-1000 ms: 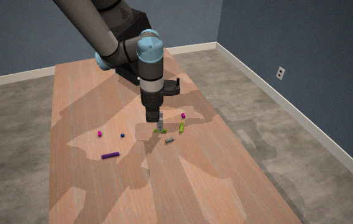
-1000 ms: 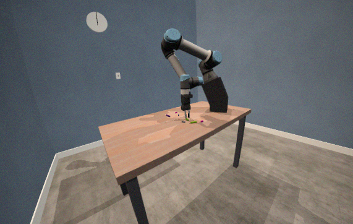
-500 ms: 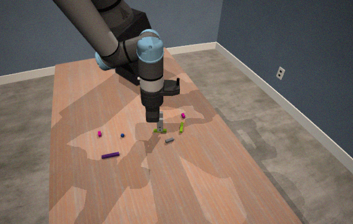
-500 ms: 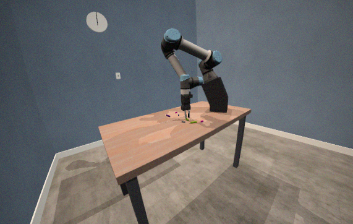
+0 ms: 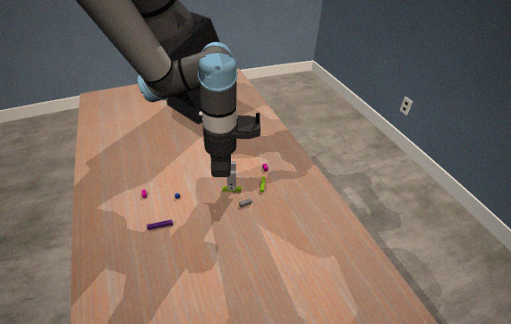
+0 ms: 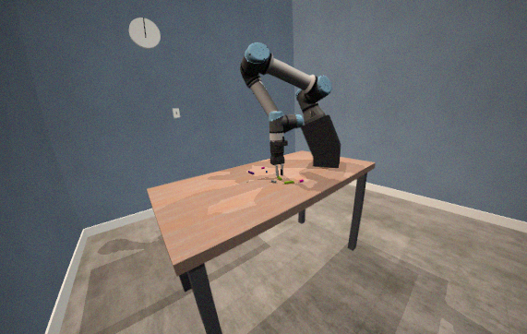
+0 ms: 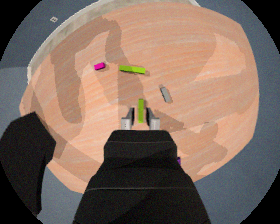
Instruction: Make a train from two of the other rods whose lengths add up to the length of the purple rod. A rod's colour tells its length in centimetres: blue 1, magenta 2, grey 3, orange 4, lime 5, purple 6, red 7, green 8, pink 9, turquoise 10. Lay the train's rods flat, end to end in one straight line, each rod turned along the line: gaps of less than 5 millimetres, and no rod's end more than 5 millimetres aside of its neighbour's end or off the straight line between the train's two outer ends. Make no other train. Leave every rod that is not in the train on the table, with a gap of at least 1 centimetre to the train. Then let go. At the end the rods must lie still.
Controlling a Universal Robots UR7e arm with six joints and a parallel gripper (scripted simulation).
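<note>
The blue rod lies 140 mm to the right of my hand, 30 mm below it and 10 mm behind it. The rest, counted from my hand: purple rod (190 mm to the right, 80 mm ahead, 30 mm below); grey rod (60 mm ahead, 30 mm below, 20 mm to the left).
</note>
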